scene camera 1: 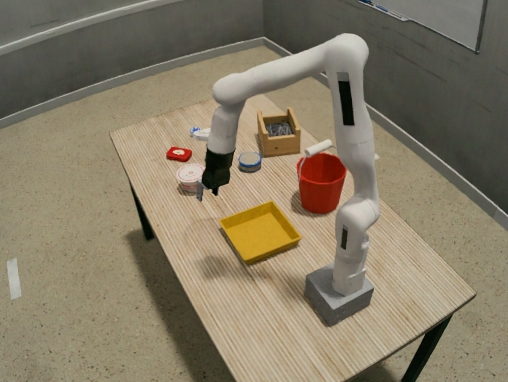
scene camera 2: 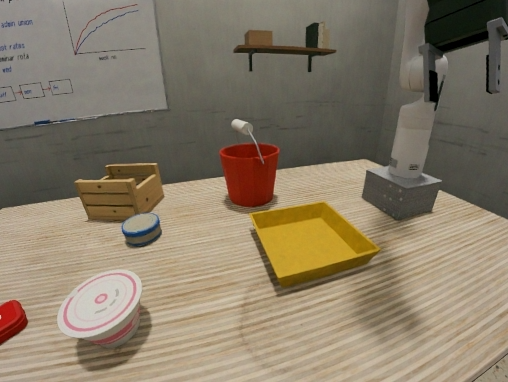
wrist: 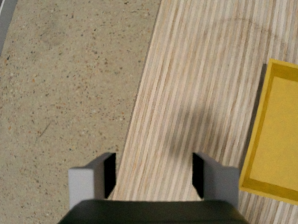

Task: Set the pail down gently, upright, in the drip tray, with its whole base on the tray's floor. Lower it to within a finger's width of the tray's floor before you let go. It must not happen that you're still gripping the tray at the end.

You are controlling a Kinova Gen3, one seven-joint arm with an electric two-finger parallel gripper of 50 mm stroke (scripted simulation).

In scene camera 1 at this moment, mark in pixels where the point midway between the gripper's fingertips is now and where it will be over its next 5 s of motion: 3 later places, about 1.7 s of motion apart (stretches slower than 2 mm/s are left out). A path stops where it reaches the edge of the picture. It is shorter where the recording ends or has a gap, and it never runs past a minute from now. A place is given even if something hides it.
My gripper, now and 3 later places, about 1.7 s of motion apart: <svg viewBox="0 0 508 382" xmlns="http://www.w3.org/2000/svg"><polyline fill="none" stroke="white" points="206,196 319,134 318,151 318,143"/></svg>
